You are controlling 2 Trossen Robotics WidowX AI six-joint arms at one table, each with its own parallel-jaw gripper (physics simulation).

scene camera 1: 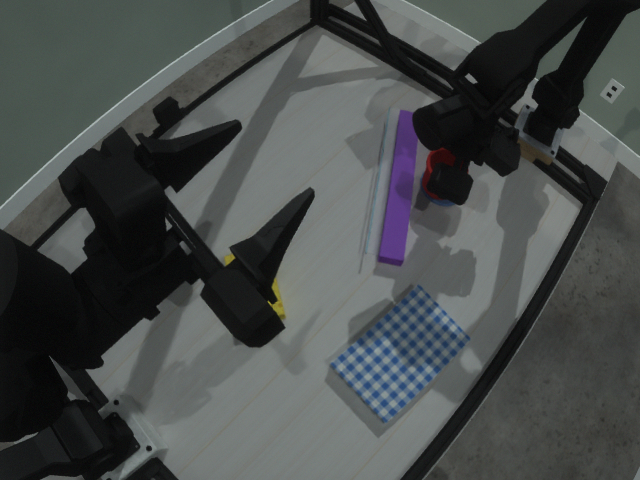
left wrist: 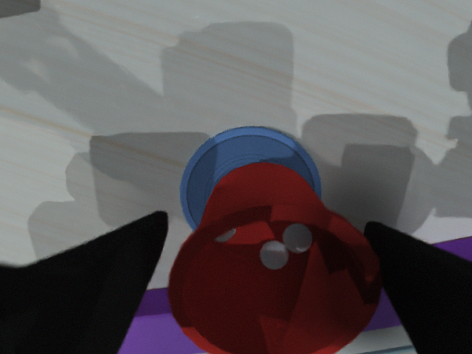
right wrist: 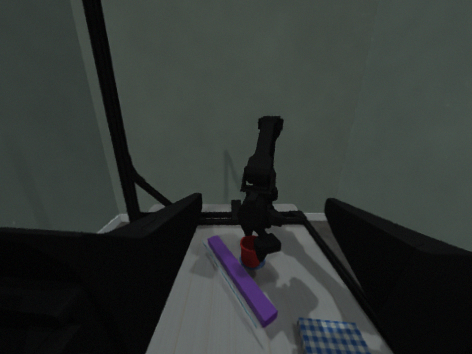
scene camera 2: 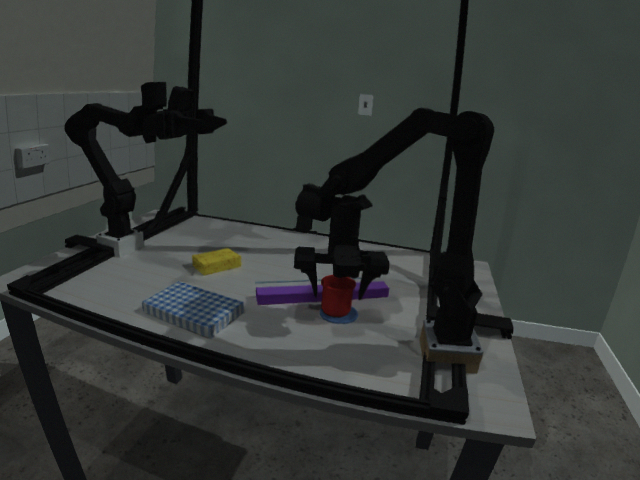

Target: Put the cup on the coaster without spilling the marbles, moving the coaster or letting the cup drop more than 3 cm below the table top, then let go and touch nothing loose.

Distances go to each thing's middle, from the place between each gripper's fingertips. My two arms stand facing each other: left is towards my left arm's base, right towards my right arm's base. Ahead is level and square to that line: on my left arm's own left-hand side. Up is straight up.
I see my left gripper 1 cm to the left of the red cup (scene camera 2: 337, 293) and 1 cm past it. From my left hand the other things lie so: blue coaster (left wrist: 234, 148) (4 cm below, 1 cm behind); then long purple bar (scene camera 2: 297, 291) (6 cm to the right, 6 cm behind, 3 cm below); then blue checked block (scene camera 2: 200, 311) (25 cm to the right, 17 cm ahead, 3 cm below).
I see my right gripper 360 mm above the yellow sponge (scene camera 2: 211, 262), 50 mm past it and 40 mm to the left of it. From my right hand the other things lie so: red cup 340 mm below, 320 mm to the left, 10 mm behind; then long purple bar 360 mm below, 260 mm to the left, 70 mm behind; then blue checked block 360 mm below, 170 mm ahead, 70 mm to the left.
